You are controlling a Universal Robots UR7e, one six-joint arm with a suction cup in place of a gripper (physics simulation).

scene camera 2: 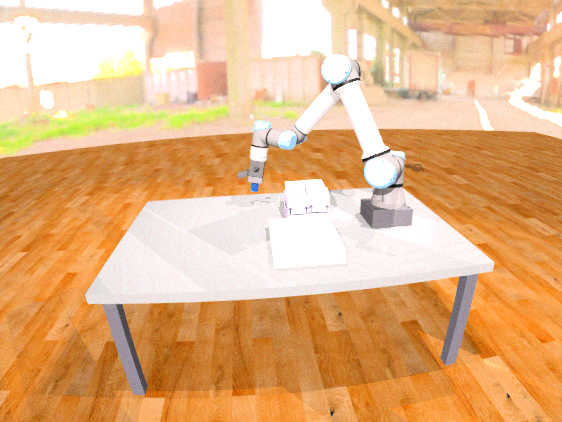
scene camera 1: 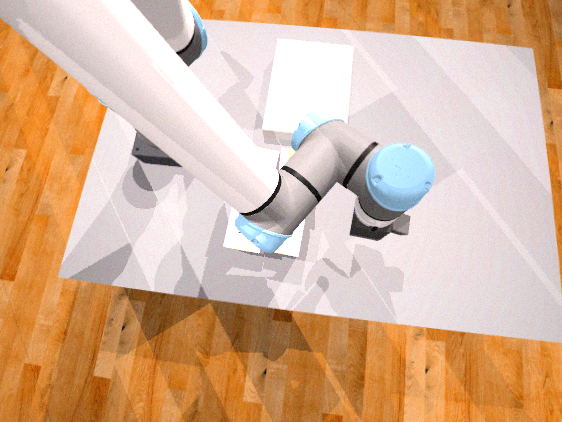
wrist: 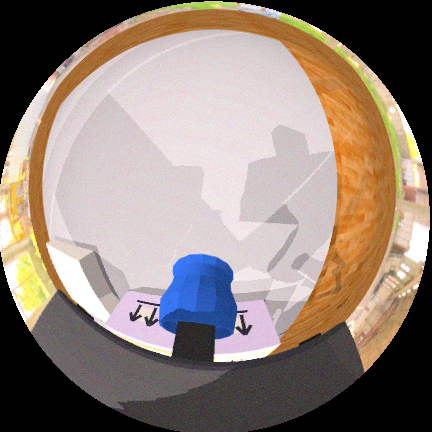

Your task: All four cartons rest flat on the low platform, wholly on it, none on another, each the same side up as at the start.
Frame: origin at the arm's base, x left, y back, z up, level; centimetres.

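Seen in the pictures: end effector, tool point: [scene camera 2: 254, 190] [wrist: 202, 277]; arm's base, origin of the base link: [scene camera 2: 388, 203].
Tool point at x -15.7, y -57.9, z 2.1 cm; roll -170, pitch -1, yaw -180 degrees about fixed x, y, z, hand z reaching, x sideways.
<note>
Offsets run from my tool point to a thing's top centre. "*": to the spot under its first point. Level surfaces: height alone.
The cartons @(dx +8.9, dy +18.7, dz +0.8 cm) [scene camera 2: 306, 196] stand in a tight white cluster on the table, just behind the low platform. Their lavender sides carry black arrows. In scene camera 1 my arm covers most of them and only a white corner @(* dx -10.8, dy +29.8, dz +0.7 cm) [scene camera 1: 232, 238] shows. The wrist view shows one lavender side @(* dx -8.9, dy +13.7, dz -3.1 cm) [wrist: 259, 327]. The low white platform @(dx +38.6, dy +21.2, dz -4.6 cm) [scene camera 1: 309, 81] [scene camera 2: 306, 243] [wrist: 68, 266] lies flat with nothing on it. My blue suction cup [scene camera 2: 254, 187] [wrist: 197, 298] hangs in the air beside the cartons, at about the height of their tops. It touches nothing and nothing hangs from it.
The white table @(dz -9.4 cm) [scene camera 1: 453, 227] [scene camera 2: 181, 254] [wrist: 201, 120] stands on a wooden floor. The arm's grey base block [scene camera 1: 149, 151] [scene camera 2: 386, 213] sits on the table near the cartons. My forearm and wrist joints reach over the cartons in scene camera 1.
</note>
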